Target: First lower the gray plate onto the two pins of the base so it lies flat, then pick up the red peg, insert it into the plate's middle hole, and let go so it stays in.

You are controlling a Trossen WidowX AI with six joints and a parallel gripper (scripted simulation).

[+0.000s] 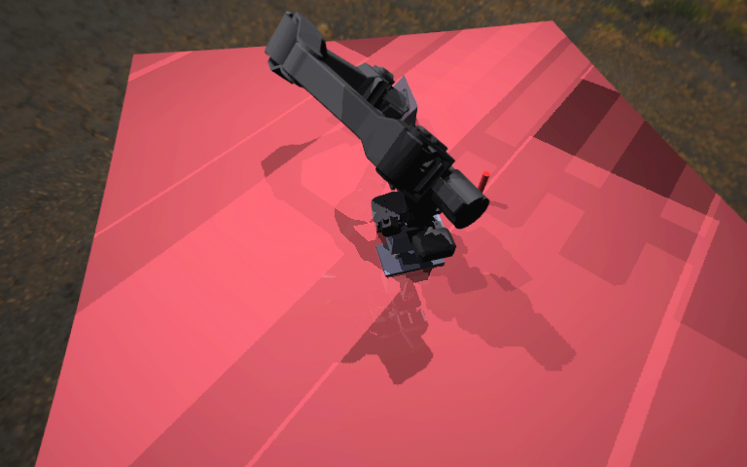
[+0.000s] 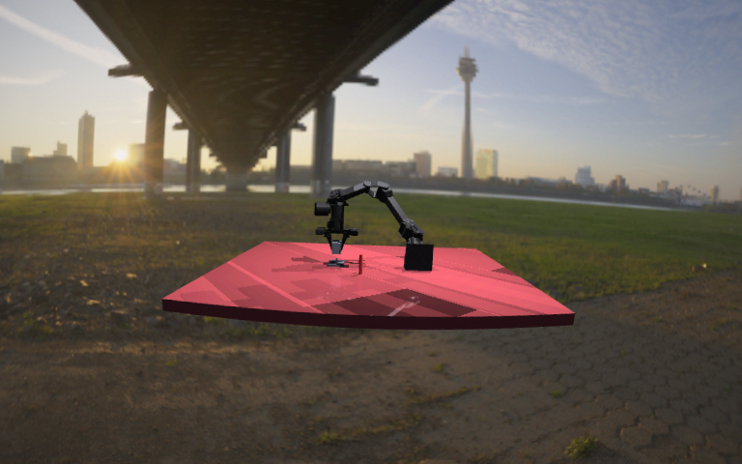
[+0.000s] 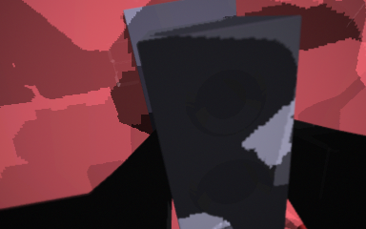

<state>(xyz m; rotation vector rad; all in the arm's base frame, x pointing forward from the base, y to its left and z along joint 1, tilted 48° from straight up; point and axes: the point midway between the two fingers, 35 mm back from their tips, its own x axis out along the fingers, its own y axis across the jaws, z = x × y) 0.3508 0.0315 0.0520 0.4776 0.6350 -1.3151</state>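
My gripper tip is now 50 mm above the dark base. Round my gripper tip: gray plate: 30 mm above; then red peg: 170 mm to the left, 130 mm behind, 20 mm below.
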